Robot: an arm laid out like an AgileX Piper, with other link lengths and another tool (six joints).
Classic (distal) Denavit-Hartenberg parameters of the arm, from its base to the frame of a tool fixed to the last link. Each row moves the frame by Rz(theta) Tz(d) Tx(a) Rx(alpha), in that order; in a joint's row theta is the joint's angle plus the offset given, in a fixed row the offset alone. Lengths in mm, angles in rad.
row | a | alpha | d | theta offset
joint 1 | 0 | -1.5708 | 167.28 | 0
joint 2 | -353.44 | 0 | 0 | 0.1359
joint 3 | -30.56 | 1.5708 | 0 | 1.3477
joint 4 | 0 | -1.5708 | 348.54 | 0
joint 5 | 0 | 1.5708 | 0 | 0
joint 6 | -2.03 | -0.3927 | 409.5 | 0.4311
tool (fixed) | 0 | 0 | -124.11 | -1.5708
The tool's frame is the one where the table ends.
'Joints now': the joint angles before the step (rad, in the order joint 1, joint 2, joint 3, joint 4, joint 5, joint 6). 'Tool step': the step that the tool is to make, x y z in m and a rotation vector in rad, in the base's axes. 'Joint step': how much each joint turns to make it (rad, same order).
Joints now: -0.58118 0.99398 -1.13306 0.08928 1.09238 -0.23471
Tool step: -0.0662 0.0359 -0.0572 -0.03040 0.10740 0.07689
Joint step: 0.00010 -0.20654 0.23239 -0.02311 0.05437 -0.09882
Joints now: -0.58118 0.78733 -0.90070 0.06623 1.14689 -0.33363
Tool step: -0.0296 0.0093 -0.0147 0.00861 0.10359 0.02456
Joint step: 0.00008 -0.02435 0.01390 -0.03234 0.10334 -0.03110
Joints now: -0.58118 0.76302 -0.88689 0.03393 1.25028 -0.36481
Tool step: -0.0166 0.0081 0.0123 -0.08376 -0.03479 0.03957
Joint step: 0.05347 -0.11327 0.03787 -0.05481 0.00171 0.00045
